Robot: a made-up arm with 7 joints.
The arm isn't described. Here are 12 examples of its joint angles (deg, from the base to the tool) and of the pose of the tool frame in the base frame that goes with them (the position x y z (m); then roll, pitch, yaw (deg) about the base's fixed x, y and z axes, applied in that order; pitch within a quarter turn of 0, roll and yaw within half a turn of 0).
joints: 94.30 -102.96 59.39 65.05 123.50 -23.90 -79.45
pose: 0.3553 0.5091 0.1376 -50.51 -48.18 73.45
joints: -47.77 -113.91 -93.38 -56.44 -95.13 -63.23 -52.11
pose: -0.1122 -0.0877 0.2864 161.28 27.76 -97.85
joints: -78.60 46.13 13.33 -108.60 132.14 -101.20 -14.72
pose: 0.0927 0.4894 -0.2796 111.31 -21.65 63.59
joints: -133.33 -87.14 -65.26 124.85 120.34 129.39 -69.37
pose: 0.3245 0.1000 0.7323 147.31 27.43 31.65
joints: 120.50 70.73 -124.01 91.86 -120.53 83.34 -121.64
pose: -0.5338 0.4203 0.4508 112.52 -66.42 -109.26
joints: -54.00 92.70 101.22 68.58 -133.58 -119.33 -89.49
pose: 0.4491 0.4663 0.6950 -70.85 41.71 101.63
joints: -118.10 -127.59 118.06 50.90 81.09 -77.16 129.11
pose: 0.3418 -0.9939 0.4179 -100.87 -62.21 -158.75
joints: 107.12 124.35 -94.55 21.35 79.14 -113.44 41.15
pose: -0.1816 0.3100 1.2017 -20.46 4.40 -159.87
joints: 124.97 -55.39 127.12 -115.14 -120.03 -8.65 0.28
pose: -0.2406 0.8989 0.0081 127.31 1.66 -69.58
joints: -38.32 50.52 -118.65 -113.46 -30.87 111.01 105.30
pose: 0.2534 0.1409 0.4359 -113.08 41.54 -79.49
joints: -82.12 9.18 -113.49 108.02 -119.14 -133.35 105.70
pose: 0.3211 -0.0270 0.5405 44.50 -22.30 -77.37
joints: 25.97 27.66 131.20 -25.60 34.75 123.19 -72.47
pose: 0.3469 -0.4221 0.3099 -143.40 -10.29 166.72
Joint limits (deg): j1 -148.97..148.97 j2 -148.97..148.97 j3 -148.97..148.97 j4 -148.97..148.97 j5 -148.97..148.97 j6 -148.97..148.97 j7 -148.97..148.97
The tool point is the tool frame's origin. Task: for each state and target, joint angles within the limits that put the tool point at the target. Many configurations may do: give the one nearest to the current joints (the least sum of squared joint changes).
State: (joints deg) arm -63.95 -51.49 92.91 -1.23 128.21 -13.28 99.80
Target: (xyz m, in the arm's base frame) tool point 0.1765 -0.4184 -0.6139
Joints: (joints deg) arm -64.82 -60.04 95.93 -9.48 129.70 -14.60 100.99
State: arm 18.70 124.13 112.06 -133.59 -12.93 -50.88 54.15
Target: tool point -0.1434 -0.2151 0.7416
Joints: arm 33.82 141.95 106.29 -124.34 2.66 -40.77 52.13
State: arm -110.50 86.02 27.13 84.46 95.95 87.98 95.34
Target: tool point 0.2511 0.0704 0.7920
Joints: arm -133.62 61.88 -5.79 61.77 66.13 79.51 103.38
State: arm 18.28 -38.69 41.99 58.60 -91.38 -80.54 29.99
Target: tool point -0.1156 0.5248 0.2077
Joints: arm 32.86 -73.63 1.60 75.98 -102.73 -63.00 25.95
